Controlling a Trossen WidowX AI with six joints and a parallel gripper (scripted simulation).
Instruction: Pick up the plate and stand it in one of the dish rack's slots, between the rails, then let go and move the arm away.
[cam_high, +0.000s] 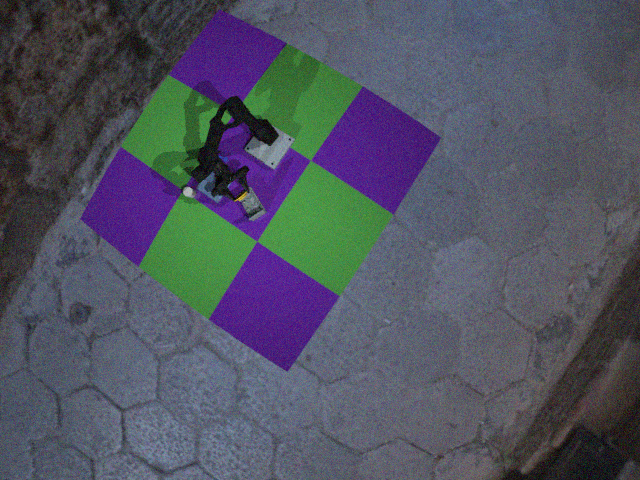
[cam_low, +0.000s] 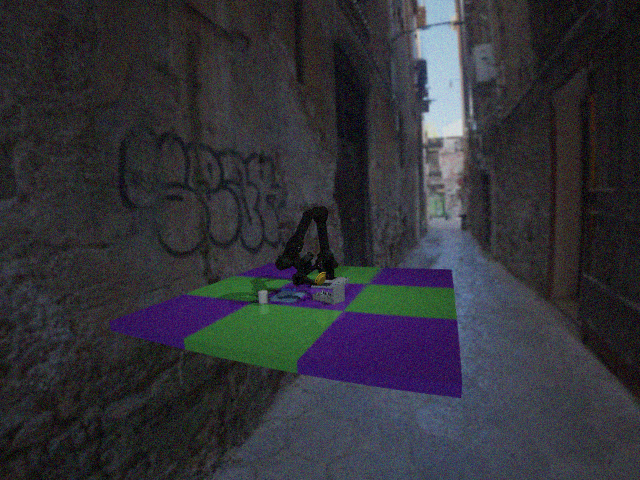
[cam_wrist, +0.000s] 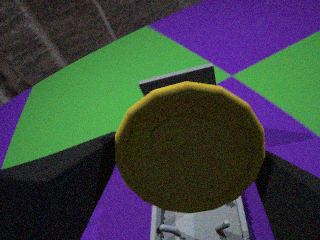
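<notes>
The grey dish rack lies 70 mm below my gripper tip and 30 mm to the left of it. Round my gripper tip: blue mat: 170 mm to the right, 90 mm below, 30 mm ahead; yellow plate: 10 mm to the right; small white cup: 230 mm to the right, 140 mm ahead, 60 mm below.
</notes>
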